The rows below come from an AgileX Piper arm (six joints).
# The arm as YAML. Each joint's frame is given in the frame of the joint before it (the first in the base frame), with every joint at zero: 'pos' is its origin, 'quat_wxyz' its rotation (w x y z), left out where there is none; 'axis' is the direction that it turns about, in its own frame. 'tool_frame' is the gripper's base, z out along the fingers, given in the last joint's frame.
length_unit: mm
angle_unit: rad
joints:
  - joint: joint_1
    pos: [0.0, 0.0, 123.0]
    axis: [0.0, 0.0, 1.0]
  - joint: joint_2
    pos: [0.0, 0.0, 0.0]
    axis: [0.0, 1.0, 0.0]
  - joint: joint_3
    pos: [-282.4, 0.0, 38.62]
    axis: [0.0, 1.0, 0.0]
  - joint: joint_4
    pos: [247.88, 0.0, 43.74]
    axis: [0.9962, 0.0, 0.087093]
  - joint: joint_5
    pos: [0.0, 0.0, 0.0]
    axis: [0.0, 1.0, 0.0]
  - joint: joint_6
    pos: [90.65, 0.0, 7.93]
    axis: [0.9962, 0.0, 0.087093]
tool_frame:
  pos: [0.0, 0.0, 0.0]
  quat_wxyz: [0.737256, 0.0, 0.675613, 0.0]
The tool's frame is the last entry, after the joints.
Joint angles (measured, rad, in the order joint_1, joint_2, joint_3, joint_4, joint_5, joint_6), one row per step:
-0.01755 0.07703 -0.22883 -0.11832 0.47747 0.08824
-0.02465 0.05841 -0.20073 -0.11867 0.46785 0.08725
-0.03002 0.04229 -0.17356 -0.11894 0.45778 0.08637
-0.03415 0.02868 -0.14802 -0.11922 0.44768 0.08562
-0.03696 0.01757 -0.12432 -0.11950 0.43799 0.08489
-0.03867 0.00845 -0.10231 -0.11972 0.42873 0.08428
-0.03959 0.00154 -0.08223 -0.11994 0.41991 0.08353
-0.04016 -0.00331 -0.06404 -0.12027 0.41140 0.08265
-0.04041 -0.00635 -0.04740 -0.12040 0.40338 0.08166
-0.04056 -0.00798 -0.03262 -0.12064 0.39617 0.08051
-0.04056 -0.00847 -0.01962 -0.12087 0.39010 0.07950
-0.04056 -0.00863 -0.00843 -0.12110 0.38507 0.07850
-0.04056 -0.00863 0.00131 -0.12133 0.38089 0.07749
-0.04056 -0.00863 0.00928 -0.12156 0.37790 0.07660
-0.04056 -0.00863 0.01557 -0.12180 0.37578 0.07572
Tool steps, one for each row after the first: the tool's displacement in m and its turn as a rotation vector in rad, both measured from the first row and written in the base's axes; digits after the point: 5 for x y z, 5 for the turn. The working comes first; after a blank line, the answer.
Tool pose at each row, in the base's axes (x y z in m, rotation vector in rad; the steps are taken from these numbers as rounded here):
0.04808 -0.00578 0.24275 0.03919 1.80623 -0.07358
0.04773 -0.00604 0.23530 0.04336 1.80613 -0.07916
0.04769 -0.00621 0.22805 0.04603 1.80716 -0.08331
0.04785 -0.00632 0.22119 0.04768 1.80905 -0.08648
0.04818 -0.00638 0.21477 0.04820 1.81202 -0.08870
0.04859 -0.00640 0.20875 0.04791 1.81573 -0.09000
0.04907 -0.00639 0.20321 0.04683 1.82017 -0.09085
0.04960 -0.00636 0.19816 0.04528 1.82509 -0.09166
0.05016 -0.00632 0.19347 0.04351 1.83077 -0.09212
0.05070 -0.00629 0.18926 0.04152 1.83681 -0.09277
0.05118 -0.00625 0.18547 0.03965 1.84333 -0.09327
0.05157 -0.00622 0.18218 0.03791 1.84940 -0.09382
0.05189 -0.00620 0.17928 0.03627 1.85503 -0.09443
0.05212 -0.00619 0.17687 0.03488 1.86006 -0.09503
0.05228 -0.00618 0.17495 0.03360 1.86427 -0.09570

-0.00035 -0.00026 -0.00745 -0.00157 0.00002 -0.00585
-0.00039 -0.00043 -0.01470 -0.00292 0.00115 -0.00991
-0.00023 -0.00054 -0.02156 -0.00412 0.00313 -0.01275
0.00010 -0.00060 -0.02798 -0.00524 0.00617 -0.01430
0.00051 -0.00062 -0.03400 -0.00614 0.00993 -0.01481
0.00099 -0.00061 -0.03954 -0.00712 0.01441 -0.01454
0.00152 -0.00058 -0.04459 -0.00831 0.01938 -0.01393
0.00208 -0.00054 -0.04928 -0.00935 0.02510 -0.01298
0.00262 -0.00051 -0.05349 -0.01062 0.03120 -0.01199
0.00310 -0.00047 -0.05728 -0.01170 0.03776 -0.01101
0.00349 -0.00044 -0.06057 -0.01276 0.04387 -0.01014
0.00381 -0.00042 -0.06347 -0.01382 0.04955 -0.00937
0.00404 -0.00041 -0.06588 -0.01477 0.05462 -0.00876
0.00420 -0.00040 -0.06780 -0.01573 0.05888 -0.00827

